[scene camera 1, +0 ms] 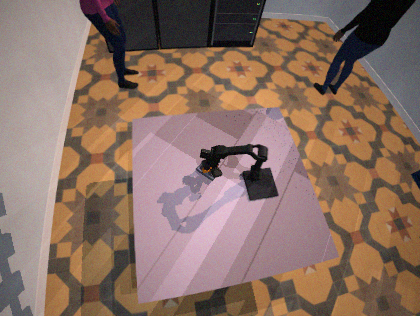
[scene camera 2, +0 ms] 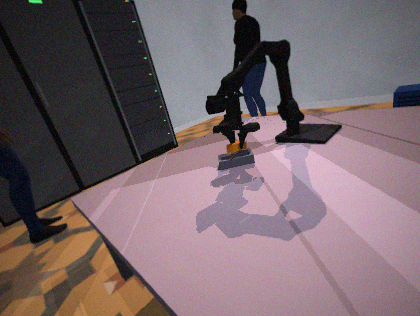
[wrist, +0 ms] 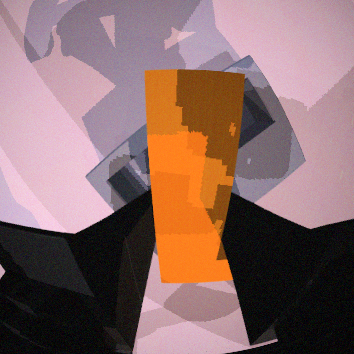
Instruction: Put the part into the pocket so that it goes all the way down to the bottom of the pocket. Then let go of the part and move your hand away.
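Places are measured from the arm's base along level axes (x ahead, y right, z down), in metres.
Pixels of known places: gripper, fingertip midpoint: (scene camera 1: 210, 169) (scene camera 2: 237, 148) (wrist: 186, 195); arm's base, origin of the base link: (scene camera 1: 253, 177) (scene camera 2: 293, 132).
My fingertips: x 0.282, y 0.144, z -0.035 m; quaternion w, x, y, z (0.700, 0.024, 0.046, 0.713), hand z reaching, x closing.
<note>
For each thing: its middle in the pictures, then the offset to it from my fingertips. Level surfaces: height alone.
- orange block, body centre: (wrist: 218, 196) (scene camera 2: 233, 146) dy +0.015, dx +0.003, dz -0.011 m
- low grey block, body centre: (wrist: 201, 161) (scene camera 2: 235, 158) (scene camera 1: 208, 170) dy +0.015, dx +0.010, dz +0.040 m
- pink table, its level: dz +0.058 m
The part is an orange block (scene camera 1: 206, 170) (scene camera 2: 235, 147) (wrist: 192, 150). My gripper (scene camera 1: 208, 169) (scene camera 2: 238, 142) (wrist: 186, 195) is shut on it, with a black finger on either side. The pocket is a slot in a low grey block (scene camera 2: 237, 161) (wrist: 274, 162) on the table. The part is over the middle of this block, low above it or at its top; touching cannot be told. In the wrist view the part runs up and down the picture, while the slot runs slantwise from lower left to upper right, so the part crosses it. The slot's middle is hidden behind the part.
The arm's black base plate (scene camera 1: 260, 184) (scene camera 2: 310, 133) stands on the pink table (scene camera 1: 170, 270) (scene camera 2: 200, 280). The arm's shadow falls across the table and the grey block. Dark cabinets (scene camera 1: 182, 25) (scene camera 2: 55, 95) and two people stand beyond the table.
</note>
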